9 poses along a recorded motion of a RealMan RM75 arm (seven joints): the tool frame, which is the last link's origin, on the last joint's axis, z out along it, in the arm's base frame.
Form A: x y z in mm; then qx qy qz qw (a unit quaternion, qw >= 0).
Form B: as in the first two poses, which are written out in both.
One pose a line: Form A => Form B
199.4, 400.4, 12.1, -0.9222, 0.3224, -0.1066, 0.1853 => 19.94, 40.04, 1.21, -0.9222, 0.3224, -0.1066, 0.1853
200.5, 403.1, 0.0, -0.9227, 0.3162, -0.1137, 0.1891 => 20.05, 40.31, 0.00, -0.9227, 0.3162, -0.1137, 0.1891
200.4, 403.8, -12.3, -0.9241, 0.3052, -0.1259, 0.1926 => 20.04, 40.38, -1.23, -0.9241, 0.3052, -0.1259, 0.1926
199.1, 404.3, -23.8, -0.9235, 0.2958, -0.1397, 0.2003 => 19.91, 40.43, -2.38, -0.9235, 0.2958, -0.1397, 0.2003
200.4, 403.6, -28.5, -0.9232, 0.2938, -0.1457, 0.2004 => 20.04, 40.36, -2.85, -0.9232, 0.2938, -0.1457, 0.2004
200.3, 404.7, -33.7, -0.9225, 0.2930, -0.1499, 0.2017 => 20.03, 40.47, -3.37, -0.9225, 0.2930, -0.1499, 0.2017
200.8, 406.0, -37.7, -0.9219, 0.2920, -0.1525, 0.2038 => 20.08, 40.60, -3.77, -0.9219, 0.2920, -0.1525, 0.2038
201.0, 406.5, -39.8, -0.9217, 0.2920, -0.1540, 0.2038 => 20.10, 40.65, -3.98, -0.9217, 0.2920, -0.1540, 0.2038
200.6, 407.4, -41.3, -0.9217, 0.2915, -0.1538, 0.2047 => 20.06, 40.74, -4.13, -0.9217, 0.2915, -0.1538, 0.2047
